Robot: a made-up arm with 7 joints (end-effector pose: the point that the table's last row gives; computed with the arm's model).
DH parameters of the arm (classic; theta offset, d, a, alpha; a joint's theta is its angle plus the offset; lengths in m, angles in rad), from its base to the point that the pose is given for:
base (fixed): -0.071 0 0 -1.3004
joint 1: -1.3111 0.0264 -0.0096 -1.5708
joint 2: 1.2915 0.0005 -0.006 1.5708
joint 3: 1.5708 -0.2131 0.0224 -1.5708
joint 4: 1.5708 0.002 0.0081 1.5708
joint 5: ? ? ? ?
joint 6: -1.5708 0 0.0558 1.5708
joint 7: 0 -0.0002 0 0
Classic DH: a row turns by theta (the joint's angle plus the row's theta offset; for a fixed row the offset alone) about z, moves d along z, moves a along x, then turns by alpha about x.
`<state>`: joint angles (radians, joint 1 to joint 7).
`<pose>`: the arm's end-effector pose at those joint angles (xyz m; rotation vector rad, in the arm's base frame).
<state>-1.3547 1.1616 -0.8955 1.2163 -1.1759 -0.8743 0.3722</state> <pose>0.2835 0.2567 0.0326 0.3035 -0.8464 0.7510</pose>
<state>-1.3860 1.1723 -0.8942 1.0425 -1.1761 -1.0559 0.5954</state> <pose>0.2845 0.2294 0.0521 0.0908 -1.1341 0.7517</pose>
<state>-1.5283 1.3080 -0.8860 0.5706 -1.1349 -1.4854 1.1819</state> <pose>0.2370 0.1805 0.1148 -0.7332 -1.6654 0.6134</pose>
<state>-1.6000 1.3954 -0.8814 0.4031 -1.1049 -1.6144 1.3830</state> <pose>0.2052 0.1720 0.1351 -1.0433 -1.7463 0.4809</pose>
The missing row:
joint 5: 0 0.1104 -0.0001 -1.5708
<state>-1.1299 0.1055 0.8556 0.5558 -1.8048 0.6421 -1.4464</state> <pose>0.3298 0.0793 -0.0856 -1.5688 -1.7690 -1.4139</pose>
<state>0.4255 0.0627 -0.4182 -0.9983 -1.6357 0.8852 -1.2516</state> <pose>0.0061 -0.0334 -0.1302 -1.8391 -0.5049 -2.1200</pose>
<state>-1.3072 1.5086 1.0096 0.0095 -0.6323 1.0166 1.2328</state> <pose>0.0525 0.2724 0.1866 -0.6562 -0.8334 1.7219</pose>
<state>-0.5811 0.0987 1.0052 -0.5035 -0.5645 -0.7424 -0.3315</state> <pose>0.1156 0.1626 -0.0830 0.1544 -1.6837 0.5263</pose>
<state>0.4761 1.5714 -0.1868 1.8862 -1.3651 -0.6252 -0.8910</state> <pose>-0.0321 0.3842 0.0686 1.0385 0.9341 0.6617</pose>
